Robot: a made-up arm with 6 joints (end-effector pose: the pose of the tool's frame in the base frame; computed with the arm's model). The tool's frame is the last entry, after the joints.
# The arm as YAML. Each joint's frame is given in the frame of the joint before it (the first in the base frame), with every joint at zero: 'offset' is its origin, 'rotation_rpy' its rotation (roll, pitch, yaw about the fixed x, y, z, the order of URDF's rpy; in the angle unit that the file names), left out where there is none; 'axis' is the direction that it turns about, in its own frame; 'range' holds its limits. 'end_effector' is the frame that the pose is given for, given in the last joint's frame.
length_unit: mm
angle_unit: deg
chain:
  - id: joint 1
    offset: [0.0, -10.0, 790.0]
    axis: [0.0, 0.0, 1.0]
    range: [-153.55, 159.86]
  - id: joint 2
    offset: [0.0, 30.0, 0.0]
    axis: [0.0, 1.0, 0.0]
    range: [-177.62, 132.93]
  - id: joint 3
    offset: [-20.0, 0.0, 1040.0]
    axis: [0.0, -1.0, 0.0]
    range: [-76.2, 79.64]
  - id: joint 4
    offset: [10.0, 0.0, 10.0]
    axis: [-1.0, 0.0, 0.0]
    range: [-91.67, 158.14]
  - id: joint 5
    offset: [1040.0, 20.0, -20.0]
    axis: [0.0, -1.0, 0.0]
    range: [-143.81, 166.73]
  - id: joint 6
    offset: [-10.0, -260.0, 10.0]
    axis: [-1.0, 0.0, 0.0]
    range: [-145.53, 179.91]
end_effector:
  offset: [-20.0, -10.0, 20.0]
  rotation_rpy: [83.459, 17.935, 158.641]
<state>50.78 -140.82 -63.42 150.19 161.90 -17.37</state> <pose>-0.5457 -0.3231 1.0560 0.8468 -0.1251 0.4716 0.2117</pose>
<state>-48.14 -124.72 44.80 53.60 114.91 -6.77</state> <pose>-1.3893 1.2897 0.1949 0.4672 0.0951 0.8787 0.0240</pose>
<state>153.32 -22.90 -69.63 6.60 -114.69 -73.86</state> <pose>-0.2020 0.3486 0.9934 0.0122 -0.9991 0.0398 0.0065</pose>
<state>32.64 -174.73 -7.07 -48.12 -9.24 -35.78</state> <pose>-0.7940 -0.6933 0.1473 0.8724 0.3668 -0.3211 0.0356</pose>
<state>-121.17 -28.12 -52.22 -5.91 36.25 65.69</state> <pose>-0.3733 -0.2541 1.2592 0.7356 0.5445 -0.1497 0.3743</pose>
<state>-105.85 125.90 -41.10 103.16 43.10 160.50</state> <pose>0.0629 0.0737 -0.2678 -0.4264 0.8878 0.0827 0.1524</pose>
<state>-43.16 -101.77 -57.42 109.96 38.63 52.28</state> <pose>-0.2676 0.3703 1.4284 -0.0731 0.6631 -0.7369 0.1095</pose>
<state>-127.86 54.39 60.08 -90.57 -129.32 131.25</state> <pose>-1.1543 -1.5466 1.3108 -0.0862 0.8950 0.3927 0.1932</pose>
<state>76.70 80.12 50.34 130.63 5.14 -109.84</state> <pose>0.2944 1.9936 0.6744 0.4211 -0.7022 -0.4402 0.3684</pose>
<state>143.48 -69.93 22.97 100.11 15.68 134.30</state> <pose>0.9904 -0.7978 2.1354 -0.0307 0.5071 -0.0541 0.8596</pose>
